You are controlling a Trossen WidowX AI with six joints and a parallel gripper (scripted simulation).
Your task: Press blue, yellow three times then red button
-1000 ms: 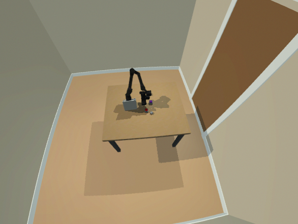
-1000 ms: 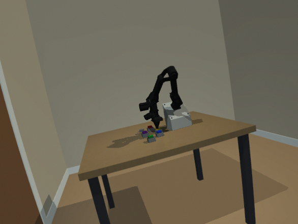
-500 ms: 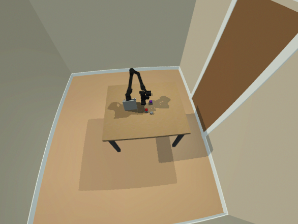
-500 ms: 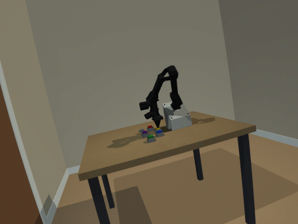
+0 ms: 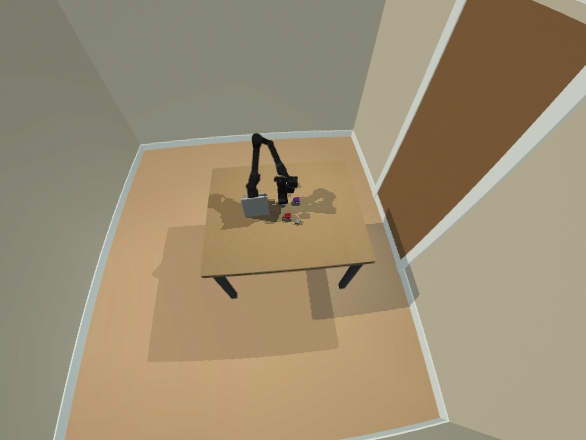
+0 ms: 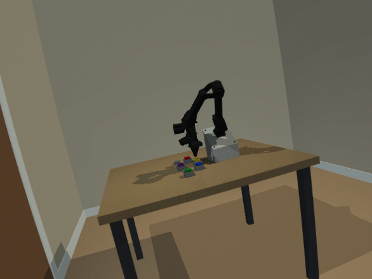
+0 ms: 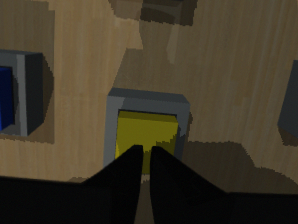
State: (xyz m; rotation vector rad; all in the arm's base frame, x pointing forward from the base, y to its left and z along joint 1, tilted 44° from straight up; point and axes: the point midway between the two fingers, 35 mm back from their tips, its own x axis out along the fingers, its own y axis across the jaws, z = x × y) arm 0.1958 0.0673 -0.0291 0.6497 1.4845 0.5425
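My gripper tip is 2 cm above the yellow button and 1 cm past it. From my gripper tip the other things lie so: blue button (9 cm to the left, 2 cm below, 2 cm ahead); red button (12 cm to the right, 2 cm below, 2 cm ahead); purple button (10 cm ahead, 2 cm below).
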